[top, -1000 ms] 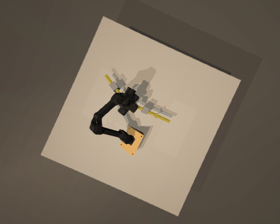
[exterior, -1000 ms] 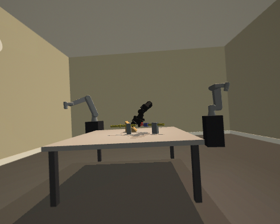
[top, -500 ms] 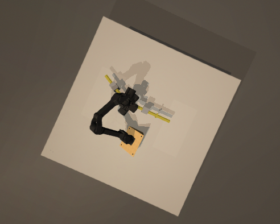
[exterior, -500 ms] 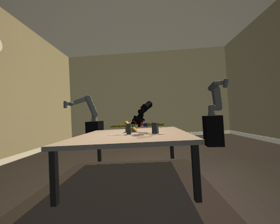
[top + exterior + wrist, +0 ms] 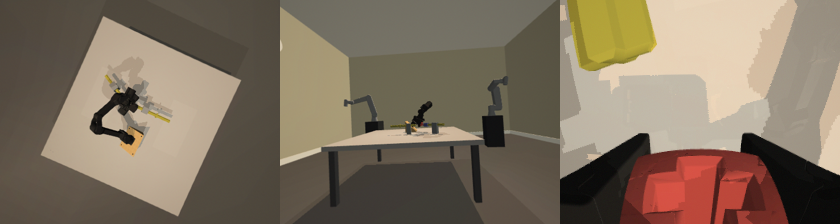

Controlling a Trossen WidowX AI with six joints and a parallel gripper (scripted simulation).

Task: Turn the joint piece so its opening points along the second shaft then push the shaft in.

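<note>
The red joint piece lies 2 cm to the left of my gripper tip and 3 cm above it.
</note>
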